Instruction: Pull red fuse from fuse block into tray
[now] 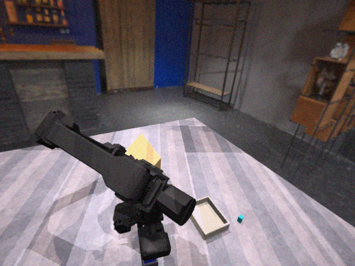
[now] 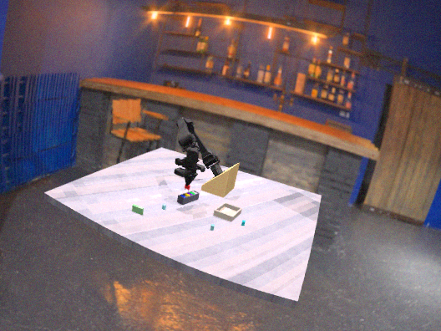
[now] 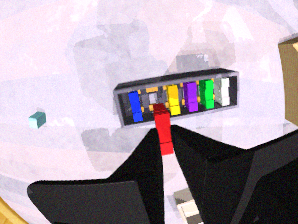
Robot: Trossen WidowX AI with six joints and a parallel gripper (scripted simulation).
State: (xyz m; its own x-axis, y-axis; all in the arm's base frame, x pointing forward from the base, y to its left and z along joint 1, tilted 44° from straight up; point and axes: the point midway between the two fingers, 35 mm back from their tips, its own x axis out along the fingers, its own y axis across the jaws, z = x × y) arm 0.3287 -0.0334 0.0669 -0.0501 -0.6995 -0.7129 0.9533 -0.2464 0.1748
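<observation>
The beige tray lies 2 cm behind my gripper tip, 23 cm to the left of it and 9 cm below it. From my gripper tip the other things lie so: green block (28 cm ahead, 13 cm to the right, 8 cm below); red fuse (1 cm below); small cyan cube (5 cm ahead, 33 cm to the left, 8 cm below).
</observation>
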